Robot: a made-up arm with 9 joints. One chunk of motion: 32 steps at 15 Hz.
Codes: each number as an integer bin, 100 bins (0 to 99) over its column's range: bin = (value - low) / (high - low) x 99, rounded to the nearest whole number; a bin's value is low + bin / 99 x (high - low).
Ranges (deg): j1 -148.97..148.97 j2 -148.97..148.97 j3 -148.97..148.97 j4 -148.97..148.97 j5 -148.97..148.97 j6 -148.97..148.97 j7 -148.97..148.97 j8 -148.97..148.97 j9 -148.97..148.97
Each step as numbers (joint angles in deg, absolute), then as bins.
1 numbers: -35.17 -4.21 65.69 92.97 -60.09 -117.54 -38.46 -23.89 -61.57
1 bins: 38 48 71 80 30 10 37 42 29
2 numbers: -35.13 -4.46 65.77 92.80 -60.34 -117.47 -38.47 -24.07 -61.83
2 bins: 38 48 71 80 29 10 37 42 29
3 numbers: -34.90 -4.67 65.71 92.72 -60.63 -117.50 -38.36 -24.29 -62.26
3 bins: 38 48 71 80 29 10 37 41 29
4 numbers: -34.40 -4.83 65.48 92.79 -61.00 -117.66 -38.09 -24.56 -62.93
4 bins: 38 48 71 80 29 10 37 41 29
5 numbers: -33.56 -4.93 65.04 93.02 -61.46 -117.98 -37.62 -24.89 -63.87
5 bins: 38 48 71 80 29 10 37 41 28
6 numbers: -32.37 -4.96 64.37 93.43 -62.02 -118.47 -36.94 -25.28 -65.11
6 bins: 39 48 71 81 29 10 37 41 28
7 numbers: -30.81 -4.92 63.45 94.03 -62.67 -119.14 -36.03 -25.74 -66.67
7 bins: 39 48 71 81 29 10 38 41 27
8 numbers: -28.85 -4.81 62.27 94.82 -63.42 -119.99 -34.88 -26.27 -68.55
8 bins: 40 48 70 81 28 10 38 41 27
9 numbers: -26.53 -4.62 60.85 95.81 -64.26 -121.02 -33.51 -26.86 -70.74
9 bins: 41 48 70 81 28 9 38 41 26
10 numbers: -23.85 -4.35 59.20 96.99 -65.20 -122.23 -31.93 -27.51 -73.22
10 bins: 42 48 69 82 28 9 39 40 25
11 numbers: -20.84 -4.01 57.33 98.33 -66.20 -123.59 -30.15 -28.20 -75.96
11 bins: 43 48 69 82 28 8 39 40 24
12 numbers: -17.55 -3.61 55.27 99.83 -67.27 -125.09 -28.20 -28.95 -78.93
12 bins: 44 48 68 83 27 8 40 40 23
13 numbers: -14.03 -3.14 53.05 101.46 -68.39 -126.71 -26.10 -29.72 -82.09
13 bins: 45 48 67 83 27 7 41 40 22
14 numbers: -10.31 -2.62 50.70 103.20 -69.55 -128.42 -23.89 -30.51 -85.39
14 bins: 46 49 66 84 26 7 42 39 21
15 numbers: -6.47 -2.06 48.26 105.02 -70.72 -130.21 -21.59 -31.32 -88.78
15 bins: 47 49 66 84 26 6 42 39 20
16 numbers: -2.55 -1.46 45.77 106.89 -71.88 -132.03 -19.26 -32.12 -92.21
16 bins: 49 49 65 85 26 6 43 39 19
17 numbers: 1.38 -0.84 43.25 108.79 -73.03 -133.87 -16.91 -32.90 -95.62
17 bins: 50 49 64 86 25 5 44 39 18
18 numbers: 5.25 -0.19 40.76 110.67 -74.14 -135.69 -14.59 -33.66 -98.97
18 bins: 51 49 63 86 25 4 45 38 17
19 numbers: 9.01 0.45 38.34 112.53 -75.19 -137.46 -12.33 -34.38 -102.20
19 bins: 52 50 62 87 25 4 45 38 16
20 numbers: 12.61 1.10 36.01 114.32 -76.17 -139.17 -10.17 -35.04 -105.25
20 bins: 54 50 61 87 24 3 46 38 15
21 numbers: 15.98 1.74 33.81 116.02 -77.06 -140.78 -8.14 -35.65 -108.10
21 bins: 55 50 61 88 24 3 47 38 14
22 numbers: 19.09 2.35 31.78 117.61 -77.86 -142.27 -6.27 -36.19 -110.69
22 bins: 56 50 60 89 24 2 47 37 13
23 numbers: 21.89 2.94 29.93 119.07 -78.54 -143.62 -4.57 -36.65 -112.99
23 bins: 57 50 59 89 23 2 48 37 12
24 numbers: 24.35 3.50 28.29 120.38 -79.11 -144.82 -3.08 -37.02 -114.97
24 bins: 58 51 59 90 23 1 48 37 11
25 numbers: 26.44 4.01 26.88 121.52 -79.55 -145.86 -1.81 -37.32 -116.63
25 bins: 58 51 58 90 23 1 49 37 11
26 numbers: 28.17 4.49 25.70 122.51 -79.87 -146.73 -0.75 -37.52 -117.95
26 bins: 59 51 58 90 23 1 49 37 10
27 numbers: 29.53 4.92 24.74 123.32 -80.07 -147.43 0.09 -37.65 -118.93
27 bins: 59 51 58 90 23 1 50 37 10
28 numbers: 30.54 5.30 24.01 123.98 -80.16 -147.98 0.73 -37.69 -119.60
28 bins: 60 51 57 91 23 0 50 37 10
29 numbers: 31.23 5.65 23.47 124.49 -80.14 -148.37 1.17 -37.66 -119.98
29 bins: 60 51 57 91 23 0 50 37 10
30 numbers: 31.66 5.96 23.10 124.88 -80.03 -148.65 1.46 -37.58 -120.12
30 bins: 60 51 57 91 23 0 50 37 10
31 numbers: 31.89 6.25 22.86 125.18 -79.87 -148.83 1.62 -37.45 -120.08
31 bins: 60 52 57 91 23 0 50 37 10
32 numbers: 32.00 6.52 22.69 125.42 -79.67 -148.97 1.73 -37.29 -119.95
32 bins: 60 52 57 91 23 0 50 37 10
